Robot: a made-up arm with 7 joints. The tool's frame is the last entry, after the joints.
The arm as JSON. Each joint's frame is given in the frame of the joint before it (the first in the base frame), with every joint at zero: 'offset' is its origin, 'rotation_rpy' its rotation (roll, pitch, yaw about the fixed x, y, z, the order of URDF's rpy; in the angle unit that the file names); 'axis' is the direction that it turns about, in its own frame. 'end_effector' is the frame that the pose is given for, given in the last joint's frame.
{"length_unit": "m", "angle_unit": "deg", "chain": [
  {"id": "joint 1", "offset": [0.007, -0.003, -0.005], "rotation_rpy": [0.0, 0.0, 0.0], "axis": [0.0, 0.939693, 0.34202]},
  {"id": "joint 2", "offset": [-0.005, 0.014, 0.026], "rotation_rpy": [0.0, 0.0, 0.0], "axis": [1.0, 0.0, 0.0]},
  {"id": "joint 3", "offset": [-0.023, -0.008, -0.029], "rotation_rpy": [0.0, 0.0, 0.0], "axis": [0.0, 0.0, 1.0]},
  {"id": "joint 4", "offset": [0.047, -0.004, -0.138], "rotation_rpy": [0.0, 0.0, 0.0], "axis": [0.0, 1.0, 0.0]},
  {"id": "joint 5", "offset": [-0.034, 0.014, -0.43], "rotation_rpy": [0.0, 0.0, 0.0], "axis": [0.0, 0.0, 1.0]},
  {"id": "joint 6", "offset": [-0.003, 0.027, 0.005], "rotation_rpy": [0.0, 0.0, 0.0], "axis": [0.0, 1.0, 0.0]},
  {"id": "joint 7", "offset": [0.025, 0.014, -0.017], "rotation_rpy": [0.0, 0.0, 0.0], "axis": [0.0, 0.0, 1.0]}
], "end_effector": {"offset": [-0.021, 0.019, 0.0], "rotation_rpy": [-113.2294, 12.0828, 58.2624]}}
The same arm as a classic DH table. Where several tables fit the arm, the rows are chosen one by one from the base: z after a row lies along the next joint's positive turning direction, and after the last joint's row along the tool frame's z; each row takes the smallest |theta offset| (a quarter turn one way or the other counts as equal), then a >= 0, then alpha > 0; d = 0 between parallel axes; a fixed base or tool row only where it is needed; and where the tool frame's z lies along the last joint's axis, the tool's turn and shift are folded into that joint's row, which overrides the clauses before.
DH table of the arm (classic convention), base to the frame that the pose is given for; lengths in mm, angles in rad. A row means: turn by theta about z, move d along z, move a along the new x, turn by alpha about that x. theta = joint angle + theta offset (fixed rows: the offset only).
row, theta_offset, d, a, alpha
base (fixed), 0, -3.9, 7, -1.2218
joint 1, -1.5708, 18.9, 19.6, -1.5708
joint 2, 1.2218, -28, 8, 1.5708
joint 3, 1.5708, -167, 47, -1.5708
joint 4, 0, 10, -34, 1.5708
joint 5, 0, -425, -3, -1.5708
joint 6, 0, 41, 25, 1.5708
joint 7, 1.1065, -5.6, 7.6, -1.9667
tool (fixed), 0.2289, 29.6, 0, 0

